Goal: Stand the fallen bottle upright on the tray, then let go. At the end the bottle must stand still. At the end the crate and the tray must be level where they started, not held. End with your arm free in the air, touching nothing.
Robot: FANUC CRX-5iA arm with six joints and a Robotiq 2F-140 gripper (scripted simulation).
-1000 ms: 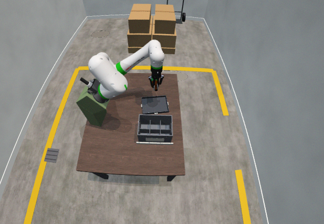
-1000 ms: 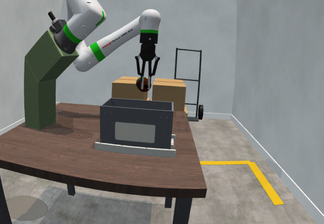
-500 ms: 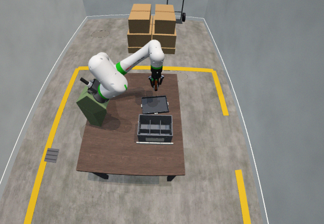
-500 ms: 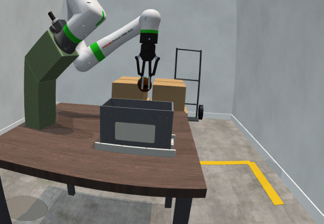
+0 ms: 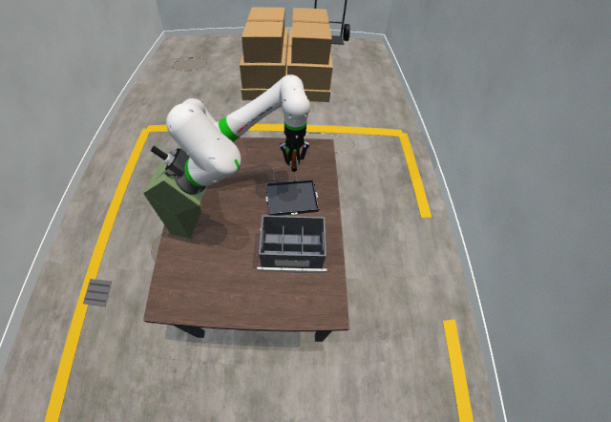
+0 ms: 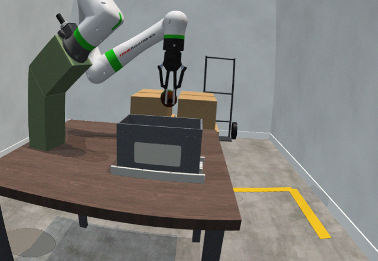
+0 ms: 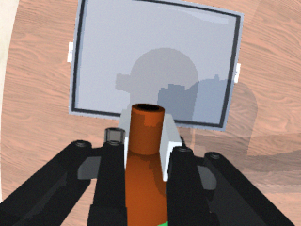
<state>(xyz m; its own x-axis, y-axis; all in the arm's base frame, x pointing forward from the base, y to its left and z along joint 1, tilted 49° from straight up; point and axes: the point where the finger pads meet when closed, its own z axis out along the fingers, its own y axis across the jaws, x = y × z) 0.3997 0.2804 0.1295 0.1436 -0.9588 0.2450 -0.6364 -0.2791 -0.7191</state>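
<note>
My hand is 50 mm to the right of the brown bottle, 20 mm above it and 10 mm past it. Also, from my hand: grey tray 210 mm below, 50 mm to the right; then dark grey crate 350 mm to the right, 140 mm below, 30 mm ahead.
</note>
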